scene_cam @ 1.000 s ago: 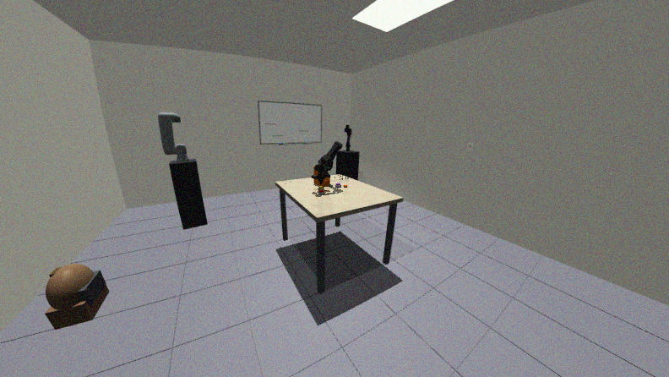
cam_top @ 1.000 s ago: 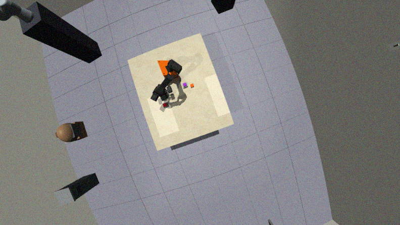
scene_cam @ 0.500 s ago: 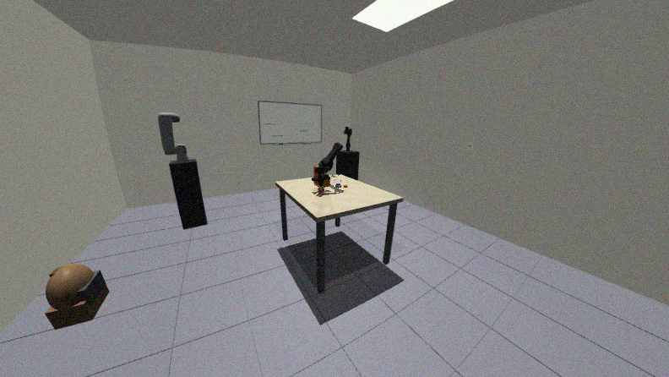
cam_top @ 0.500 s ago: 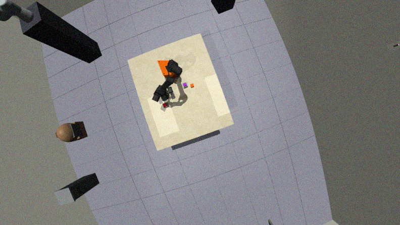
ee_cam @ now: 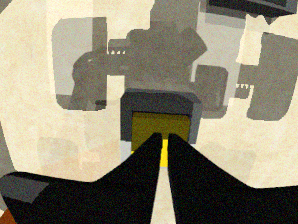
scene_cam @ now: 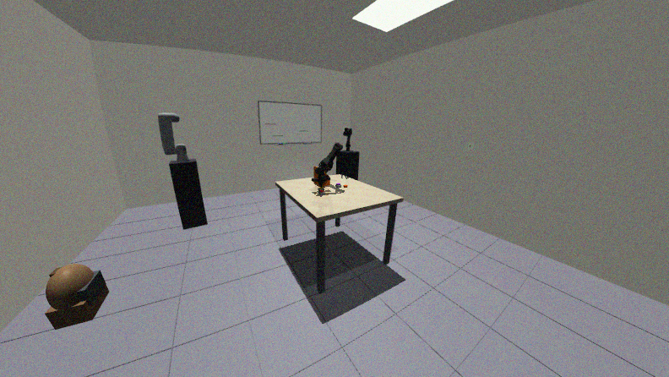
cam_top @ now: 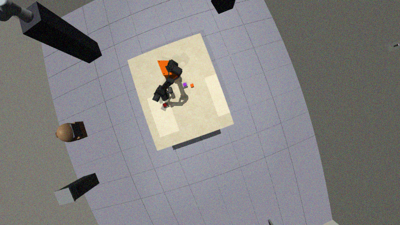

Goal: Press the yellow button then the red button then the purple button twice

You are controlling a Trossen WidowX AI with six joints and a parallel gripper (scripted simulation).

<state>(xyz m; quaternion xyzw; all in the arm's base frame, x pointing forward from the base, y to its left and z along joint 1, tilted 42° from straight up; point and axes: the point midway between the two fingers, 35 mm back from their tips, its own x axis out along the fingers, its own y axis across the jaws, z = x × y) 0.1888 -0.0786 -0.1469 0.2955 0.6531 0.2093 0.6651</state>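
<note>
The yellow button is 10 mm below my gripper tip. The rest, counted from my gripper tip: red button 100 mm ahead, 60 mm to the right; then small orange block 40 mm ahead, 290 mm to the left, 20 mm below; then purple button 230 mm to the left.
</note>
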